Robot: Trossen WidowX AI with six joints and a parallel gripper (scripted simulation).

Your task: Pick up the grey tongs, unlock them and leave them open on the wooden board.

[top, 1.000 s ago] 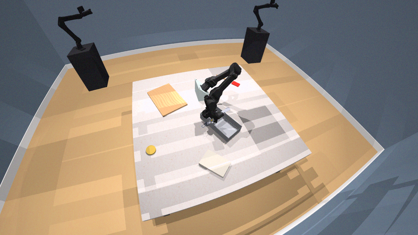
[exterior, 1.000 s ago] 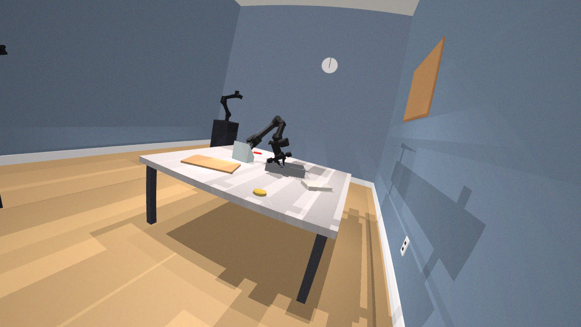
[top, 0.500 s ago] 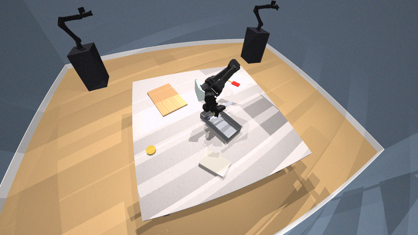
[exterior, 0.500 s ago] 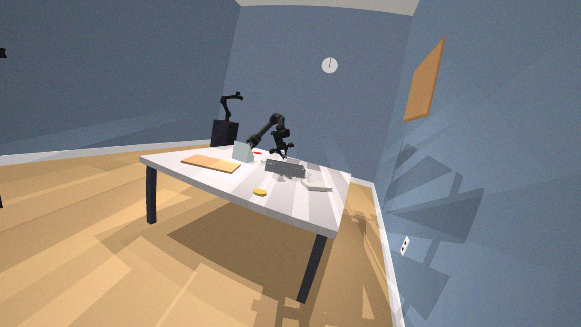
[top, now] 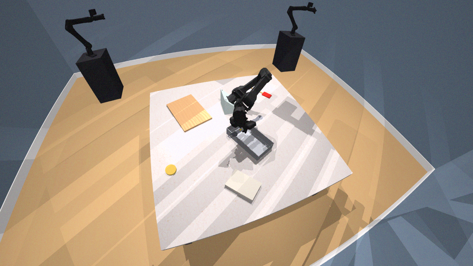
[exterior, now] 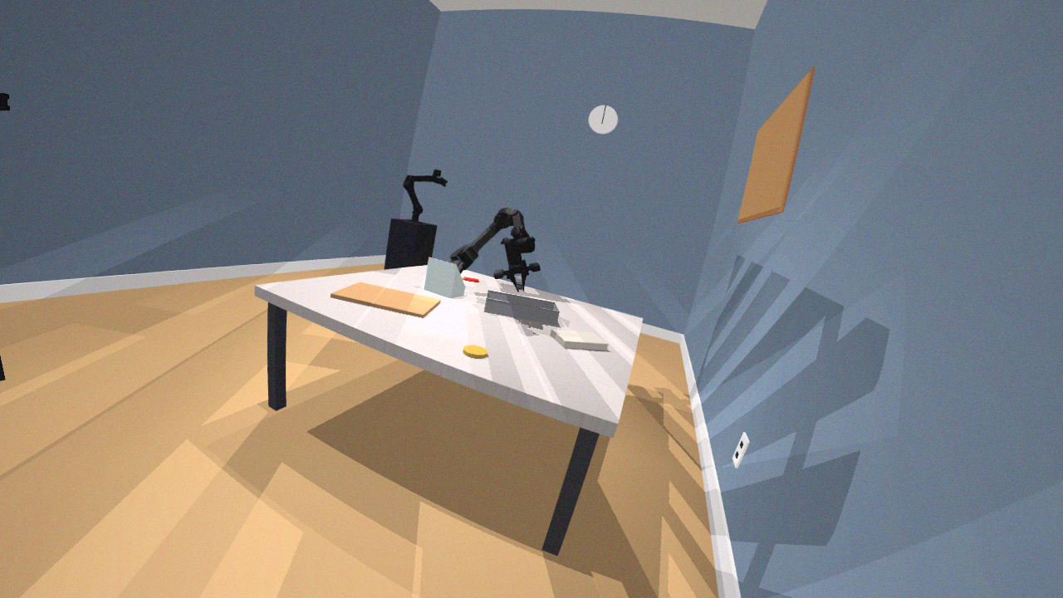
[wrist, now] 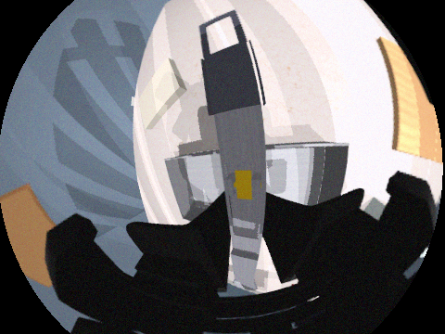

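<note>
My gripper tip is now 30 mm to the left of the small yellow lock piece and 40 mm below it. The rest, counted from my gripper tip: wooden board: 420 mm behind, 310 mm to the right, 100 mm below; flat beige block: 290 mm ahead, 120 mm to the right, 90 mm below; grey roasting tin: 50 mm to the left, 80 mm below.
</note>
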